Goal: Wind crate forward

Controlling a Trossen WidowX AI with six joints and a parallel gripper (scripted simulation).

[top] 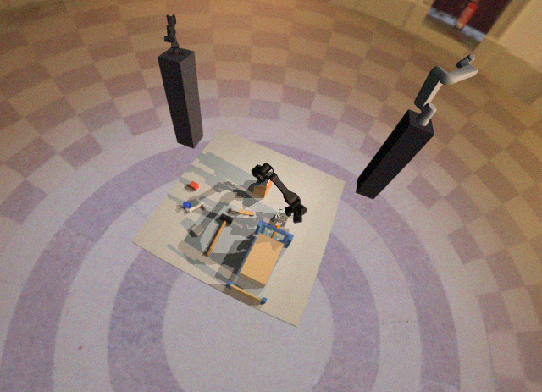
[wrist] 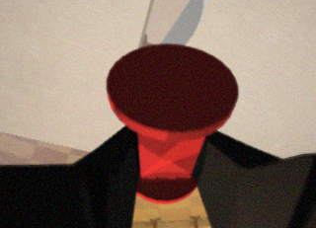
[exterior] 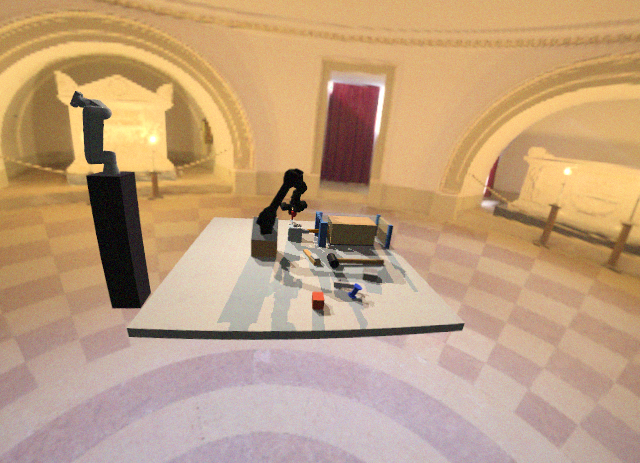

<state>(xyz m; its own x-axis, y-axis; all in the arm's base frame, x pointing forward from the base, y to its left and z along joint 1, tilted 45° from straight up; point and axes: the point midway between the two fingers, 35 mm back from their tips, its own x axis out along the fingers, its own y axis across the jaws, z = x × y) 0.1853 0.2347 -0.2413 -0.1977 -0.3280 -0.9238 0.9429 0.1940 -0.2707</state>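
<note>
The red-knobbed handle is 50 mm to the right of my gripper tip, 30 mm below it and 10 mm ahead of it. Round my gripper tip: winch (120 mm to the right, 100 mm below); red knob (20 mm to the right, 10 mm ahead); frame (180 mm ahead, 130 mm to the right, 30 mm below).
</note>
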